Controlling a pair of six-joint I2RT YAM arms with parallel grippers.
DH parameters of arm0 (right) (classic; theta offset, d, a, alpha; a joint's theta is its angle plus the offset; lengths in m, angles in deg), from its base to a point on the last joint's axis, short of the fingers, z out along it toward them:
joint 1: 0 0.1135 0.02 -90
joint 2: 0 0 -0.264 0
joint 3: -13.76 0 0.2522 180
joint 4: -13.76 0 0.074 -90
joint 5: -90 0 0 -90
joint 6: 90 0.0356 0 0
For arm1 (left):
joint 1: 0 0.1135 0.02 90
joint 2: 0 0 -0.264 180
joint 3: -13.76 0 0.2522 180
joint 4: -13.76 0 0.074 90
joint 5: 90 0 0 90
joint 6: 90 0.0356 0 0
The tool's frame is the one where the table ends.
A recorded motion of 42 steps. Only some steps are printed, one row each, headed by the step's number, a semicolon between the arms.
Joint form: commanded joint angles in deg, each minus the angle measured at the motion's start. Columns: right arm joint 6, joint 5, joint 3, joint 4, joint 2, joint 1; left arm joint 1, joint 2, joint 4, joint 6, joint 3, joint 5.
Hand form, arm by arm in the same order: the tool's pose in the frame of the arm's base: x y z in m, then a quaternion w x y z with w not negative. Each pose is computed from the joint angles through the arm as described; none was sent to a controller.
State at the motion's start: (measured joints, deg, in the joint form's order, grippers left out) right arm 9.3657 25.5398 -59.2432 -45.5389 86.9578 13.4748; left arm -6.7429 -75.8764 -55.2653 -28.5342 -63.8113 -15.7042
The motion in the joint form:
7: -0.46 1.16 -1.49 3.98 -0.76 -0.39; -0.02 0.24 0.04 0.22 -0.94 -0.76
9: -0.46 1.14 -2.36 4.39 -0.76 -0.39; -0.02 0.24 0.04 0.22 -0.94 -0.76
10: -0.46 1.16 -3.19 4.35 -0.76 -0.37; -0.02 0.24 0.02 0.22 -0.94 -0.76
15: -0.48 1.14 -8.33 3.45 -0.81 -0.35; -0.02 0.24 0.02 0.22 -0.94 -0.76
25: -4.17 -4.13 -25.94 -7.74 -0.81 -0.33; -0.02 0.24 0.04 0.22 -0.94 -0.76
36: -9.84 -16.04 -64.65 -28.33 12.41 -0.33; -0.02 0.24 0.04 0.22 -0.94 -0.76
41: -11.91 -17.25 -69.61 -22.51 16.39 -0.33; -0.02 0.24 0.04 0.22 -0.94 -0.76
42: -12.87 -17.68 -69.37 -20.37 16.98 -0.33; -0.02 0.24 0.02 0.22 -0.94 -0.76
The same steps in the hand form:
7: 0.2796 0.0814 0.2283 0.14707 -0.08072 0.95117 0.25908; 0.2496 -0.0194 0.2830 0.23753 -0.21014 0.94565 0.07184
9: 0.2824 0.0821 0.2330 0.15766 -0.08313 0.94890 0.26043; 0.2496 -0.0194 0.2830 0.23753 -0.21014 0.94565 0.07184
10: 0.2843 0.0826 0.2373 0.16407 -0.08483 0.94736 0.26153; 0.2496 -0.0194 0.2830 0.23737 -0.21013 0.94569 0.07190
15: 0.2938 0.0849 0.2635 0.19925 -0.09320 0.93850 0.26614; 0.2496 -0.0194 0.2830 0.23737 -0.21013 0.94569 0.07190
25: 0.2997 0.0833 0.3458 0.26962 -0.12171 0.92895 0.22260; 0.2496 -0.0194 0.2830 0.23753 -0.21014 0.94565 0.07184
36: 0.3220 0.0812 0.4475 0.33552 -0.13937 0.92449 0.11538; 0.2496 -0.0194 0.2830 0.23753 -0.21014 0.94565 0.07184
41: 0.3462 0.0861 0.4561 0.39352 -0.15343 0.90056 0.10296; 0.2496 -0.0194 0.2830 0.23753 -0.21014 0.94565 0.07184
42: 0.3527 0.0874 0.4545 0.40517 -0.15955 0.89499 0.09681; 0.2496 -0.0194 0.2830 0.23737 -0.21013 0.94569 0.07190

